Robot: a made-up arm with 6 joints. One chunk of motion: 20 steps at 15 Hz.
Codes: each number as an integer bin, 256 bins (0 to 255) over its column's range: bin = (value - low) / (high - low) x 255, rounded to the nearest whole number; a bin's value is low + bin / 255 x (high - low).
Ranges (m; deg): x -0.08..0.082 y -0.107..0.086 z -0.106..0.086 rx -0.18..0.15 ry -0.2..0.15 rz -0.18..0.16
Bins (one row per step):
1: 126 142 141 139 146 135
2: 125 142 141 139 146 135
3: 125 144 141 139 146 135
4: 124 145 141 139 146 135
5: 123 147 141 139 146 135
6: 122 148 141 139 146 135
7: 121 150 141 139 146 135
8: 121 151 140 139 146 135
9: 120 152 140 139 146 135
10: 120 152 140 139 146 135
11: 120 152 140 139 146 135
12: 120 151 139 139 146 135
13: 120 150 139 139 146 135
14: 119 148 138 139 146 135
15: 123 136 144 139 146 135
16: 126 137 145 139 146 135
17: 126 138 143 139 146 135
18: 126 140 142 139 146 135
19: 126 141 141 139 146 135
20: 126 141 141 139 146 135
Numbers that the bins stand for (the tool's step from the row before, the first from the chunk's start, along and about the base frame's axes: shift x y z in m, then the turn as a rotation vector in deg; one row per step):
1: 0.00005 0.00047 0.00016 0.000 0.000 0.000
2: -0.00059 0.00047 0.00016 0.000 0.000 0.000
3: -0.00059 0.00199 0.00016 0.000 0.000 0.000
4: -0.00122 0.00275 0.00016 0.000 0.000 0.000
5: -0.00186 0.00426 0.00016 0.000 0.000 0.000
6: -0.00249 0.00502 0.00016 0.000 0.000 0.000
7: -0.00313 0.00653 0.00016 0.000 0.000 0.000
8: -0.00313 0.00729 -0.00059 0.000 0.000 0.000
9: -0.00376 0.00804 -0.00059 0.000 0.000 0.000
10: -0.00376 0.00804 -0.00059 0.000 0.000 0.000
11: -0.00376 0.00804 -0.00059 0.000 0.000 0.000
12: -0.00376 0.00729 -0.00134 0.000 0.000 0.000
13: -0.00376 0.00653 -0.00134 0.000 0.000 0.000
14: -0.00440 0.00502 -0.00209 0.000 0.000 0.000
15: -0.00186 -0.00407 0.00242 0.000 0.000 0.000
16: 0.00005 -0.00331 0.00318 0.000 0.000 0.000
17: 0.00005 -0.00255 0.00167 0.000 0.000 0.000
18: 0.00005 -0.00104 0.00092 0.000 0.000 0.000
19: 0.00005 -0.00028 0.00016 0.000 0.000 0.000
20: 0.00005 -0.00028 0.00016 0.000 0.000 0.000

